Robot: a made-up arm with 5 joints. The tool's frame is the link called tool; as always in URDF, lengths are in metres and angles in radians.
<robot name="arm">
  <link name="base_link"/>
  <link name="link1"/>
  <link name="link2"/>
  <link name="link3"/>
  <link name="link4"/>
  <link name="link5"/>
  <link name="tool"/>
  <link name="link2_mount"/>
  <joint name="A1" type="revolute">
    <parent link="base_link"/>
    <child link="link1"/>
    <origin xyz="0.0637 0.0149 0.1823"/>
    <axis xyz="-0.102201 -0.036 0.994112"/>
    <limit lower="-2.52" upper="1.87"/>
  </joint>
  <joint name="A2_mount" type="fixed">
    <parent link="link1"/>
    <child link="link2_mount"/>
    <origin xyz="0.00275 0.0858 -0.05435"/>
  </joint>
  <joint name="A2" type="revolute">
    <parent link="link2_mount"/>
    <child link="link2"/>
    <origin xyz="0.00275 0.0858 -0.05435"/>
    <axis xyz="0 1 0"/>
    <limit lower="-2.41" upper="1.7"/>
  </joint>
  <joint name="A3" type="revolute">
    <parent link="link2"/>
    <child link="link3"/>
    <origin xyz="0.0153 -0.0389 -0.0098"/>
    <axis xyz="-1 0 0"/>
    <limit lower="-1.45" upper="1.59"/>
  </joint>
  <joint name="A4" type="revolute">
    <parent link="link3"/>
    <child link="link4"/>
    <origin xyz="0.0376 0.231 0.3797"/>
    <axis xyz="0 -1 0"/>
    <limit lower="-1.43" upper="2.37"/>
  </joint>
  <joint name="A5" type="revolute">
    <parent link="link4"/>
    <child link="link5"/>
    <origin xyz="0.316 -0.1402 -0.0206"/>
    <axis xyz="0 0 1"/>
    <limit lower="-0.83" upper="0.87"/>
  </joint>
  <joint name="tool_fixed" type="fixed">
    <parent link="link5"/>
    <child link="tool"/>
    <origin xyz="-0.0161 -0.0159 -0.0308"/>
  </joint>
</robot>
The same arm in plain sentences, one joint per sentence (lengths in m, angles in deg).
The arm has five revolute joints in a row. What follows holds with every joint at zero, and every direction is one of the base frame's. Joint 1 is mounted 0.0637 m along +x and 0.0149 m along +y and 0.1823 m along +z from the base frame's origin and rotates about the direction (-0.102201, -0.036, 0.994112), from -144.39 to 107.14 deg. Joint 2 is mounted 0.0055 m along +x and 0.1716 m along +y and 0.1087 m along -z from joint 1 and rotates about +y, from -138.08 to 97.4 deg. Joint 3 is mounted 0.0153 m along +x and 0.0389 m along -y and 0.0098 m along -z from joint 2 and rotates about -x, from -83.08 to 91.1 deg. Joint 4 is mounted 0.0376 m along +x and 0.231 m along +y and 0.3797 m along +z from joint 3 and rotates about -y, from -81.93 to 135.79 deg. Joint 5 is mounted 0.316 m along +x and 0.1402 m along -y and 0.0206 m along -z from joint 4 and rotates about +z, from -47.56 to 49.85 deg. The tool frame, which is the frame that the pose is given for, is mounted 0.0161 m along -x and 0.0159 m along -y and 0.0308 m along -z from joint 5; its axes are parallel to the base frame's.
